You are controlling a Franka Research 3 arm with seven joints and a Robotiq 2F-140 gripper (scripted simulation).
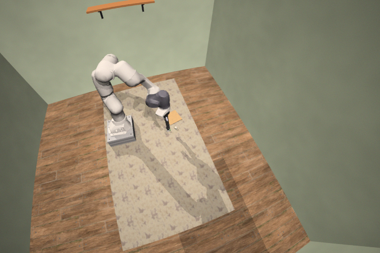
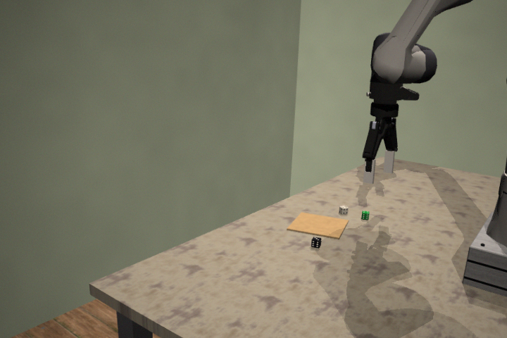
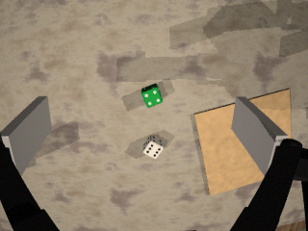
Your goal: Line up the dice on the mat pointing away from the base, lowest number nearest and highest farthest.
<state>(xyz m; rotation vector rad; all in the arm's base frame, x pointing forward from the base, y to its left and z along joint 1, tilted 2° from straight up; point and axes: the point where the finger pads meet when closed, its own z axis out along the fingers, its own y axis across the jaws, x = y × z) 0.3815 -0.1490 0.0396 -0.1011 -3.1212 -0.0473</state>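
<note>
Right now my hand is 130 mm above the green die, 20 mm short of it and 10 mm to the right of it. The rest, counted from my hand: tan mat (150 mm to the left, 130 mm below, 110 mm ahead); black die (280 mm to the left, 130 mm below, 50 mm ahead); white die (130 mm below, 90 mm ahead, 10 mm to the left).
</note>
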